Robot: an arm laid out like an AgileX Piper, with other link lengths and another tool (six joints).
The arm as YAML. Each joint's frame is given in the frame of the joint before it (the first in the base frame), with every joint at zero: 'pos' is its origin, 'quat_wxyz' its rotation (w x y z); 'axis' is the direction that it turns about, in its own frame. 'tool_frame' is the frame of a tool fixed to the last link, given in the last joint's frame.
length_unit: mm
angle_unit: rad
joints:
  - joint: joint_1
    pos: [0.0, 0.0, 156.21]
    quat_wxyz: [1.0, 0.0, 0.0, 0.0]
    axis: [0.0, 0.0, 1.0]
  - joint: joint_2
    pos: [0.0, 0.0, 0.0]
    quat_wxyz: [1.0, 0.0, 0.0, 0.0]
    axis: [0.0, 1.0, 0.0]
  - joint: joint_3
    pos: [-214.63, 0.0, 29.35]
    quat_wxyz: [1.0, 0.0, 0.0, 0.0]
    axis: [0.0, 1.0, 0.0]
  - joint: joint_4
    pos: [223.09, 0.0, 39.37]
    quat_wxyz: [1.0, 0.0, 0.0, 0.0]
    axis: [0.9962, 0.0, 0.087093]
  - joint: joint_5
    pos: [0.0, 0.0, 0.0]
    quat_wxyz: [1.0, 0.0, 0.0, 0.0]
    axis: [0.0, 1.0, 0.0]
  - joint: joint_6
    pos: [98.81, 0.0, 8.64]
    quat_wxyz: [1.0, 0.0, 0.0, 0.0]
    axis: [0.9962, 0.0, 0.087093]
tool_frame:
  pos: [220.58, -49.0, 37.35]
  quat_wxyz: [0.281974, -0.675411, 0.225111, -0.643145]
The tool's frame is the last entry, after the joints.
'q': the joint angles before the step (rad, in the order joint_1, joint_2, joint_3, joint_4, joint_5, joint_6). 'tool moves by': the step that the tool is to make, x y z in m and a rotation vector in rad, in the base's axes. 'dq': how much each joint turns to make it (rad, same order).
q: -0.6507, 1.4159, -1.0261, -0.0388, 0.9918, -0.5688
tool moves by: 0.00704, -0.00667, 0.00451, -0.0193, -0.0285, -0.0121
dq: 0.0000, 0.0000, -0.0001, -0.0030, -0.0338, 0.0150
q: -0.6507, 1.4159, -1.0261, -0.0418, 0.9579, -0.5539
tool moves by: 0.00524, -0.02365, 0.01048, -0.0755, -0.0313, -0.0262
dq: 0.0000, 0.0000, 0.0090, -0.0642, -0.0767, 0.0543
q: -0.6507, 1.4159, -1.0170, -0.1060, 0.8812, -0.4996
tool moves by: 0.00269, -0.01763, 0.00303, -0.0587, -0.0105, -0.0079
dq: 0.0000, 0.0133, 0.0173, -0.0627, -0.0710, 0.0407
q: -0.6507, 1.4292, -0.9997, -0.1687, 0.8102, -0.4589
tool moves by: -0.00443, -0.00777, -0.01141, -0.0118, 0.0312, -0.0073
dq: 0.0000, 0.0439, 0.0040, -0.0457, -0.0265, 0.0314
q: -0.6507, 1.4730, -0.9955, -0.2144, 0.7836, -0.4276
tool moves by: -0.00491, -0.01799, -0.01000, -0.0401, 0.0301, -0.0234
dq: 0.0000, 0.0632, 0.0000, -0.0963, -0.0504, 0.0828
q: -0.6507, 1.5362, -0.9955, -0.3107, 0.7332, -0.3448
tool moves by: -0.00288, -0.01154, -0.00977, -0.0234, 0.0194, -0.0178
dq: -0.0001, 0.0534, 0.0000, -0.0716, -0.0390, 0.0698
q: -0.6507, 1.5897, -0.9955, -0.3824, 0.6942, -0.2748
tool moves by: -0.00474, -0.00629, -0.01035, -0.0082, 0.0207, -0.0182
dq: 0.0000, 0.0439, 0.0001, -0.0516, -0.0197, 0.0572
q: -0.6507, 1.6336, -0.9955, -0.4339, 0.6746, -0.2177
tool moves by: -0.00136, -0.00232, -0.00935, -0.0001, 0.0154, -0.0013
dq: 0.0001, 0.0347, 0.0001, -0.0267, -0.0177, 0.0249
